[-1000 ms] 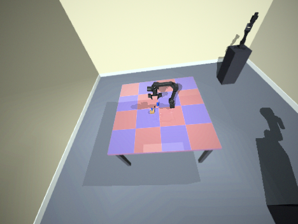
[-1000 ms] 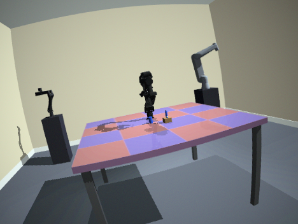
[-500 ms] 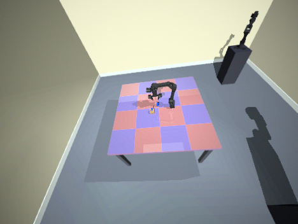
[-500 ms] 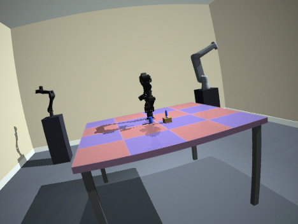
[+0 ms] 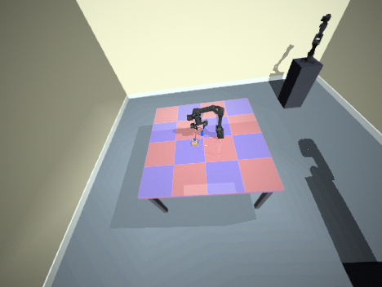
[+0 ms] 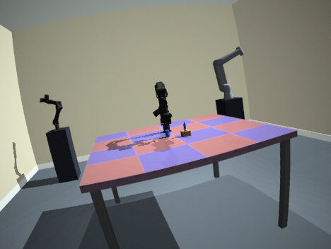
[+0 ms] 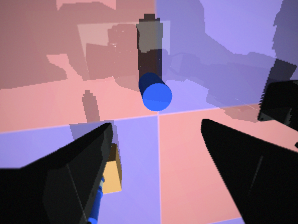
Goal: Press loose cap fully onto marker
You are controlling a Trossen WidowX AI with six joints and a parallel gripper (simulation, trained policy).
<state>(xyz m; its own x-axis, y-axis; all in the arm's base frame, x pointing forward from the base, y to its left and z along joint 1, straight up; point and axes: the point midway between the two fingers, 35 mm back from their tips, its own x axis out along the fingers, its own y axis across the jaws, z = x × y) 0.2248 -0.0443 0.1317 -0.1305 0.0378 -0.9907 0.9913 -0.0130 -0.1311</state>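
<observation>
Right now the blue cap is 1 cm behind my gripper tip and 7 cm below it. Round my gripper tip: small tan holder block: 8 cm ahead, 11 cm to the left, 8 cm below.
</observation>
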